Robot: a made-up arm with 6 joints.
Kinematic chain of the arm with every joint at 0, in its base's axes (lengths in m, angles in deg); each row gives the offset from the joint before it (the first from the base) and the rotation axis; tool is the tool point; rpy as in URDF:
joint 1: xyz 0 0 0.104 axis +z
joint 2: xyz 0 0 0 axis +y
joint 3: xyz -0.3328 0 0.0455 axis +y
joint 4: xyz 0.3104 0 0.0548 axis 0.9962 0 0.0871
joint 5: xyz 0 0 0 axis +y
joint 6: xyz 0.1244 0 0.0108 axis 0.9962 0 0.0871
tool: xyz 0 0 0 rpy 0 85 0
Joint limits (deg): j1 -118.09..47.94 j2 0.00..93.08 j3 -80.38..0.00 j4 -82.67..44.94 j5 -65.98..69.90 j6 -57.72..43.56
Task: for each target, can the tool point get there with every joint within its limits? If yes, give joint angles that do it. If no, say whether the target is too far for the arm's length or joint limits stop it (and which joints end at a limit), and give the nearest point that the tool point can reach.
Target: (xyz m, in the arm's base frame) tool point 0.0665 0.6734 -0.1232
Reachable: no: joint limits stop it (at a limit: joint 1, joint 2, joint 4) | nearest point 0.1563 0.3015 0.1268 | short by 0.457 m
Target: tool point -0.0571 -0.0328 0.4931
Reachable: yes | joints -99.08 20.01 -54.38 -39.30 40.32 -35.33
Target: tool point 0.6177 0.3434 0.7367
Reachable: no: too far | nearest point 0.4019 0.2234 0.5156 | short by 0.331 m
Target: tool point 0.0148 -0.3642 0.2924
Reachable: yes | joints -86.21 79.30 -35.07 5.34 -53.41 -42.35
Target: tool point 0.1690 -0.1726 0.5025
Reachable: yes | joints -43.38 49.55 -57.81 -38.44 6.92 -45.17
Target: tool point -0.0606 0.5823 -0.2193
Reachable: no: joint limits stop it (at a limit: joint 1, joint 2, joint 4) | nearest point 0.0965 0.2413 0.0750 | short by 0.477 m
